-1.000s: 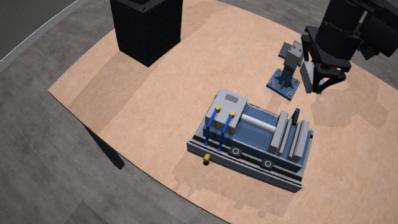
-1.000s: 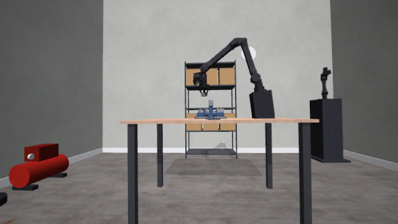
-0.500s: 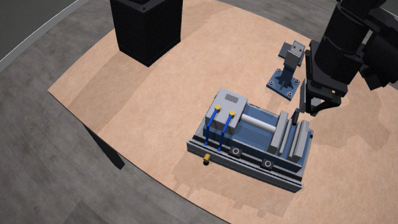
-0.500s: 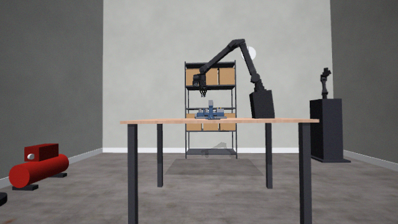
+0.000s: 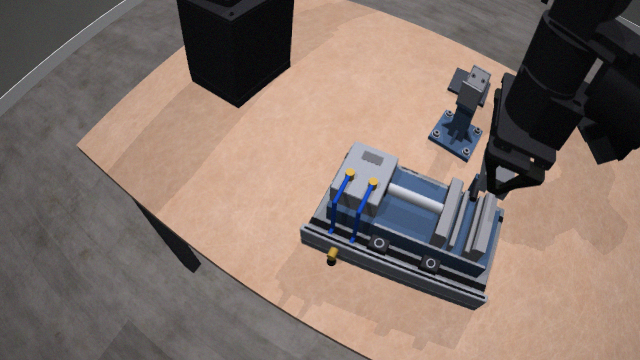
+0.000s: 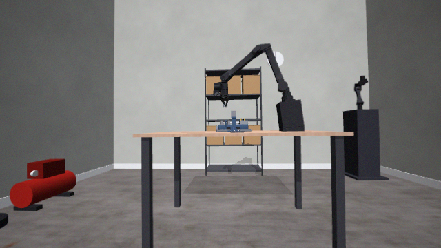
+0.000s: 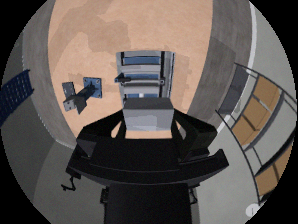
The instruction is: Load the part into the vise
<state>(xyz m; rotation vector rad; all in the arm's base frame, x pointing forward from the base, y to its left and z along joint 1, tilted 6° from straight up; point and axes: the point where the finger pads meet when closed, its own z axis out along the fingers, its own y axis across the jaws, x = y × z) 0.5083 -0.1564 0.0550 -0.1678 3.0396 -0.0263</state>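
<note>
Now: hand 1 cm above the grey part. Round my hand: moving jaw: 16 cm below, 3 cm behind, 2 cm to the left; fixed jaw: 16 cm below, 3 cm ahead, 2 cm to the left; work stop: 14 cm below, 7 cm to the left.
</note>
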